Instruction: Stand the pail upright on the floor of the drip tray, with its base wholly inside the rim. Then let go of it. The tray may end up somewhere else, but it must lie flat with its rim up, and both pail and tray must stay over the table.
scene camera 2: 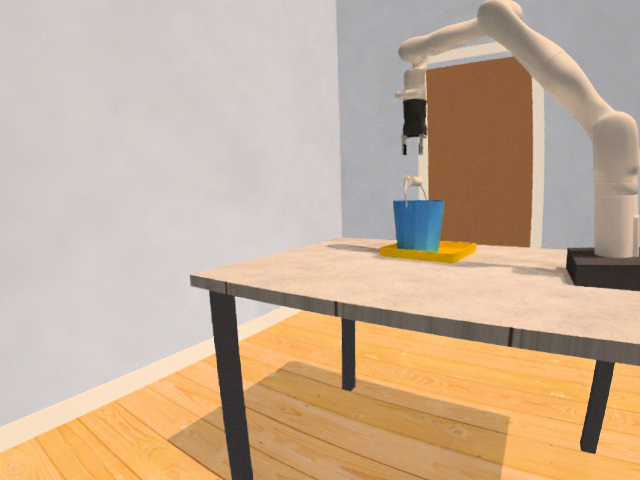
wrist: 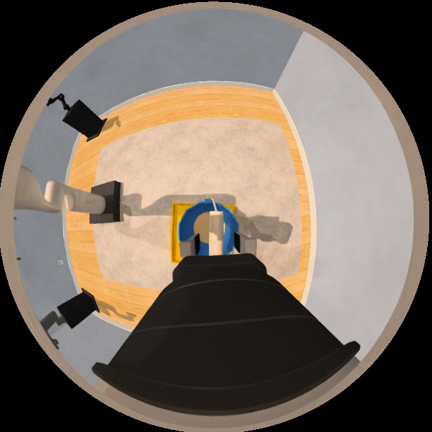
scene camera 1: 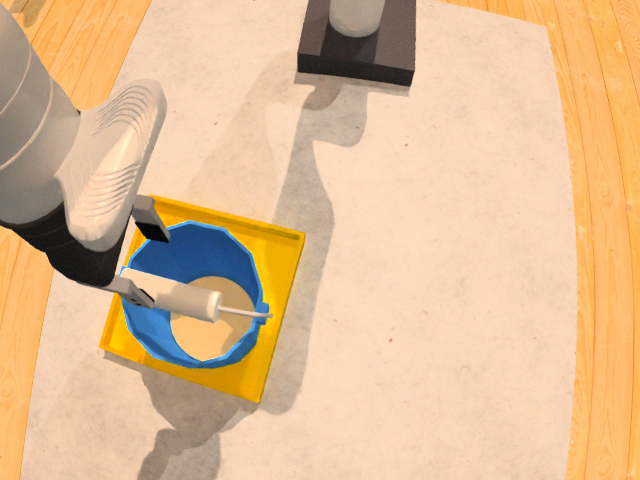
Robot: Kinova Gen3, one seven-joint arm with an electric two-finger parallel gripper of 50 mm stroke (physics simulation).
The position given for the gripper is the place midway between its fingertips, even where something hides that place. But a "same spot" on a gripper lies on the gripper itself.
Scene:
gripper: scene camera 2; wrist 216,240; scene camera 1
same spot on gripper: [scene camera 1: 147,220] = [scene camera 2: 421,141]

